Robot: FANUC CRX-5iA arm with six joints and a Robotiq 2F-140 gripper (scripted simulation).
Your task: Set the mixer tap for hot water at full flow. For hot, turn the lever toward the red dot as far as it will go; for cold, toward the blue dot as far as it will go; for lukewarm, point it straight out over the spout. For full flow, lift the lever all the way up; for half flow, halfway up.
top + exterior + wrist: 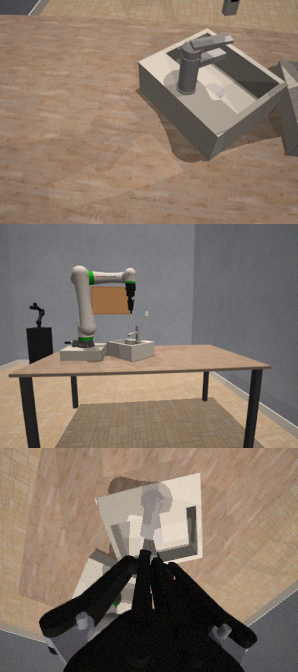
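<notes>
Now: hand 100 mm above the flat lever, 20 mm short of it and 10 mm to the right of it. The rest, counted from my hand: sink basin 340 mm below, 60 mm to the right, 10 mm behind; grey mixer tap 150 mm below, 50 mm ahead, 20 mm to the left.
</notes>
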